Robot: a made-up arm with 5 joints.
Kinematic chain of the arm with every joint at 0, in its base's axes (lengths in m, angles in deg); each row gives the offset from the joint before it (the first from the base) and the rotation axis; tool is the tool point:
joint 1: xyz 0 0 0.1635 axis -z
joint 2: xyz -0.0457 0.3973 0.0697 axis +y
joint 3: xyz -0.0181 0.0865 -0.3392 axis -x
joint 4: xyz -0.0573 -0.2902 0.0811 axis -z
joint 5: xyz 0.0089 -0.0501 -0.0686 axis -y
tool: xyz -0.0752 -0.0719 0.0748
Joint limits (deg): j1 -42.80..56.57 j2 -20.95..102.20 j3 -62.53..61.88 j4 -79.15..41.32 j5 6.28..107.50
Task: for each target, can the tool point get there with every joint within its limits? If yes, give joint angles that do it. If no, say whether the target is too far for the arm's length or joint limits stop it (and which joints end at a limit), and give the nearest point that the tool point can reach.
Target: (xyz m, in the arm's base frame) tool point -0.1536 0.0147 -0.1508
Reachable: yes | joints -10.18 2.43 -12.22 -32.79 26.51
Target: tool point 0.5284 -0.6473 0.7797
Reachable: no: joint limits stop it (at a limit: joint 1, joint 2, joint 3) | nearest point 0.2840 0.1505 0.3891 | short by 0.921 m
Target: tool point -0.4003 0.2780 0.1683
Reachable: yes | joints 23.09 54.94 -6.19 12.72 56.81
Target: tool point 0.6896 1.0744 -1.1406
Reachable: no: too far | nearest point 0.1497 0.4442 -0.4742 | short by 1.064 m
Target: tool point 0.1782 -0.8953 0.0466
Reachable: no: joint limits stop it (at a limit: joint 1) | nearest point -0.3230 -0.2454 0.0785 | short by 0.821 m
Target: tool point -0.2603 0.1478 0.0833
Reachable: yes | joints -6.31 -3.54 24.02 25.19 18.97
